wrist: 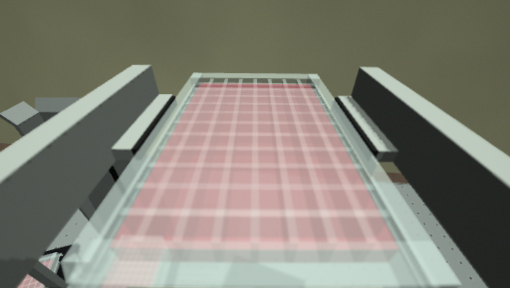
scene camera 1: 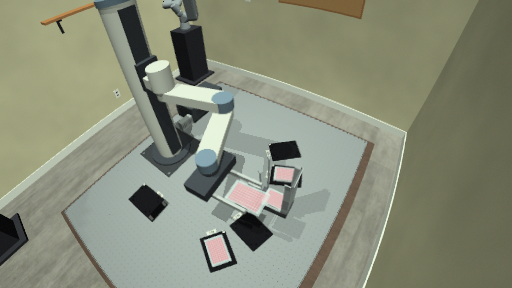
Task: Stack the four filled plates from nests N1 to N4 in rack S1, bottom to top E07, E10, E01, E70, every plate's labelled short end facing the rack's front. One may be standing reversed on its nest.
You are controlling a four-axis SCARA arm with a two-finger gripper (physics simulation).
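Frame: origin at the arm's base, x ahead, y right, z down, level; metres.
Seen in the pictures: gripper, between the fingertips: (wrist: 255, 85) (scene camera 1: 253, 198); arm's base, origin of its link: (scene camera 1: 171, 150).
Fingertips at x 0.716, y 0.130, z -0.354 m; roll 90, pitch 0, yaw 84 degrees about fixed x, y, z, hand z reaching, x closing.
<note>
Pixels of each thing's top centre, then the offset from my fingertips to it. Level surfaces: height alone.
- clear plate with a pink grid, centre of its top: (wrist: 255, 121) (scene camera 1: 247, 196) dx -0.025, dy +0.003, dz +0.006 m
- rack S1, centre of its top: (wrist: 7, 145) (scene camera 1: 279, 169) dx -0.006, dy -0.175, dz +0.049 m
- pink plate, centre of its top: (scene camera 1: 277, 199) dx +0.000, dy -0.176, dz +0.284 m
- filled plate, centre of its top: (scene camera 1: 286, 173) dx -0.042, dy -0.345, dz +0.315 m
- dark block-like fixture, centre of its top: (scene camera 1: 144, 198) dx -0.523, dy +0.203, dz +0.271 m
- perforated table, height of its surface: dz +0.340 m
My gripper (scene camera 1: 254, 199) (wrist: 255, 85) is shut on a clear plate with a pink grid (scene camera 1: 246, 196) (wrist: 255, 165), one pad along each long side. The plate is level and raised, beside rack S1 (scene camera 1: 289, 201) (wrist: 55, 104). Another pink plate (scene camera 1: 274, 199) lies low in the rack, partly hidden by the held one. A filled plate (scene camera 1: 284, 173) sits on the black nest beyond the rack, and another plate (scene camera 1: 217, 250) sits on the nest at the front. Two black nests (scene camera 1: 251, 231) (scene camera 1: 284, 150) are bare. Plate labels are not readable.
A dark block-like fixture (scene camera 1: 148, 201) stands on the perforated table (scene camera 1: 175, 240) at the left. The rack's upright walls and thin posts (scene camera 1: 267, 167) rise close beside the held plate. The arm's column (scene camera 1: 135, 75) stands at the back left.
</note>
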